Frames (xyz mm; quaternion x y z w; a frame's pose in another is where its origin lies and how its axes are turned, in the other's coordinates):
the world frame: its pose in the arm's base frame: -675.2 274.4 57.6 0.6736 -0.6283 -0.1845 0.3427
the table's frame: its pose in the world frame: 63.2 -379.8 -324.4 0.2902 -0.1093 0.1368 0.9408
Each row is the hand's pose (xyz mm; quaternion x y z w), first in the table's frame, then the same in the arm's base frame.
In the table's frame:
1: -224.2 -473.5 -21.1 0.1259 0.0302 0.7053 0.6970
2: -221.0 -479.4 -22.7 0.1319 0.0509 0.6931 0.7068
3: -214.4 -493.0 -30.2 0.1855 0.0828 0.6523 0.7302
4: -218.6 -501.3 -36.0 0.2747 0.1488 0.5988 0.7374
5: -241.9 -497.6 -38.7 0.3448 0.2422 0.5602 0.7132
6: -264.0 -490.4 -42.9 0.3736 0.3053 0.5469 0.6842
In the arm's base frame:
1: 333.9 397.4 -34.1 -0.0980 -0.9817 0.1628 0.0153
2: 339.2 393.1 -33.0 -0.0815 -0.9800 0.1792 0.0282
3: 352.2 384.4 -26.7 -0.0302 -0.9709 0.2369 0.0205
4: 362.0 387.2 -22.5 0.0244 -0.9390 0.3427 0.0153
5: 363.5 410.8 -21.8 0.0466 -0.8895 0.4528 0.0409
6: 361.5 434.2 -19.1 0.0423 -0.8539 0.5141 0.0691

